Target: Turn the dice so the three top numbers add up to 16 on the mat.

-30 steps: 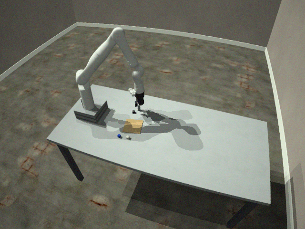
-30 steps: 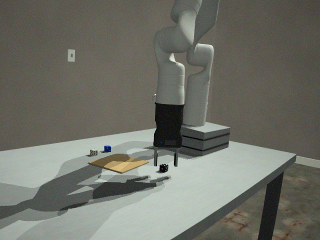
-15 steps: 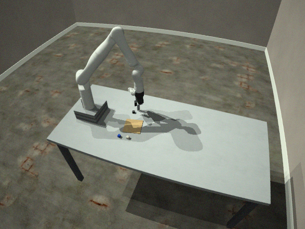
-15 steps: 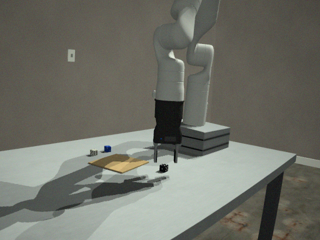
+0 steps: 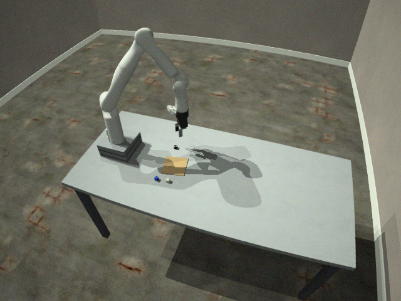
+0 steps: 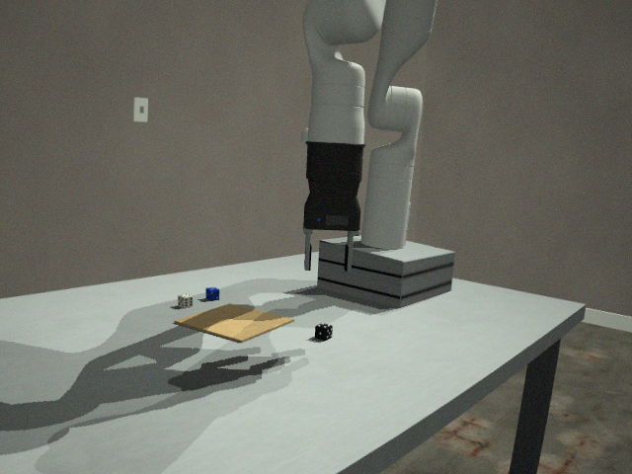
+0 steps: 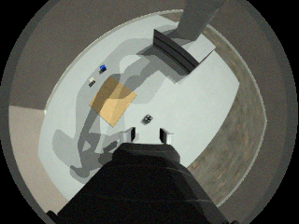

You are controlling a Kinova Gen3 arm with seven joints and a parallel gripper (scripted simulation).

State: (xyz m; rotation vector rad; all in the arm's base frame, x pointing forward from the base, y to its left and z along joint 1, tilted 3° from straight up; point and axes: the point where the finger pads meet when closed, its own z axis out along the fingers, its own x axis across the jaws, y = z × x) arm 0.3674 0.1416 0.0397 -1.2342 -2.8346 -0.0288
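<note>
Now: the black die 2 cm behind my hand, 2 cm to the right of it and 12 cm below it. From my hand the other things lie so: tan mat: 3 cm ahead, 16 cm to the right, 13 cm below; white die: 3 cm ahead, 29 cm to the right, 12 cm below; blue die: 4 cm behind, 30 cm to the right, 12 cm below.
</note>
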